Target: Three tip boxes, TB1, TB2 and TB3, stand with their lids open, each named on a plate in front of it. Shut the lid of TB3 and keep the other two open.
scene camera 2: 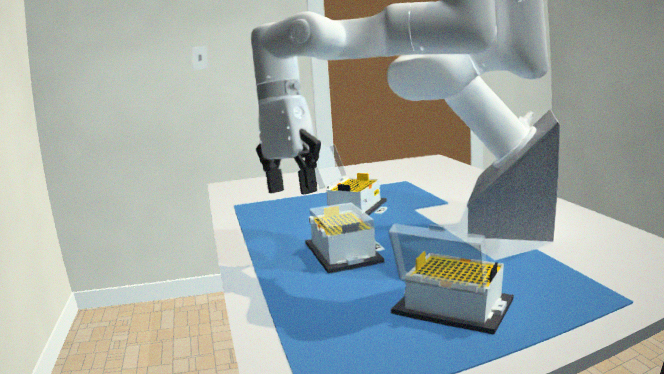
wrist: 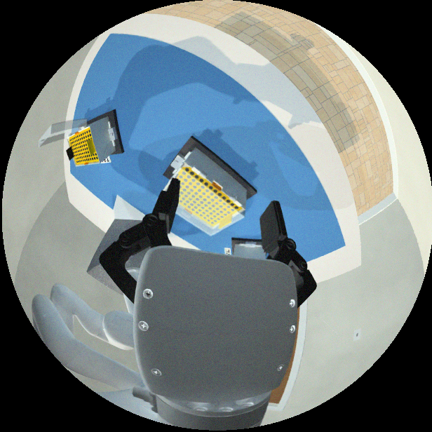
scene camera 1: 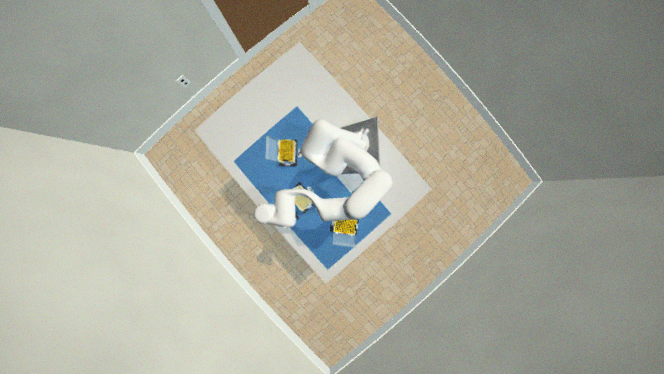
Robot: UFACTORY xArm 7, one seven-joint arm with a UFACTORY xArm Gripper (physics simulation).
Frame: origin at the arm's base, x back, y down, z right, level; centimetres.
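Seen in the pictures: gripper, fingertip midpoint: (scene camera 2: 292, 192); arm's base, origin of the base link: (scene camera 2: 516, 148) (scene camera 1: 358, 144).
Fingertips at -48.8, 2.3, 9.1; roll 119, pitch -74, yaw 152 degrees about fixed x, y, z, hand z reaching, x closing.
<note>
Offsets run from my fingertips to a thing's top centre, as dx, dy, dz. "*": to the spot under its first point. Level surfaces: height alone.
The middle tip box @[+9.9, +5.5, -0.9] (scene camera 1: 302, 202) (scene camera 2: 345, 245) (wrist: 210, 200) has its clear lid @[* +12.1, +5.5, -2.6] (scene camera 2: 361, 212) down over the yellow rack; whether it is fully seated is hard to tell. The box nearest scene camera 2 (scene camera 1: 345, 226) (scene camera 2: 445, 299) (wrist: 82, 145) has its lid @[* +4.4, +3.6, -33.1] (scene camera 1: 344, 240) (scene camera 2: 435, 245) (wrist: 62, 131) up. The box nearest the door (scene camera 1: 287, 151) (scene camera 2: 350, 201) (wrist: 250, 248) also has its lid @[+21.4, -2.1, +26.8] (scene camera 1: 271, 148) (scene camera 2: 339, 162) open. The name plates are not clearly readable. My gripper (scene camera 2: 291, 187) (wrist: 224, 199) is open and empty, above and left of the middle box in scene camera 2. The arm hides it in scene camera 1.
The boxes stand on black bases on a blue mat @[dy +13.2] (scene camera 1: 260, 162) (scene camera 2: 565, 290) (wrist: 165, 65) on a white table @[dy +13.6] (scene camera 1: 300, 65) (scene camera 2: 600, 230). The arm's grey wedge mount (scene camera 2: 520, 195) stands at the right in scene camera 2. The arm (scene camera 1: 370, 192) (scene camera 2: 360, 37) reaches over the mat.
</note>
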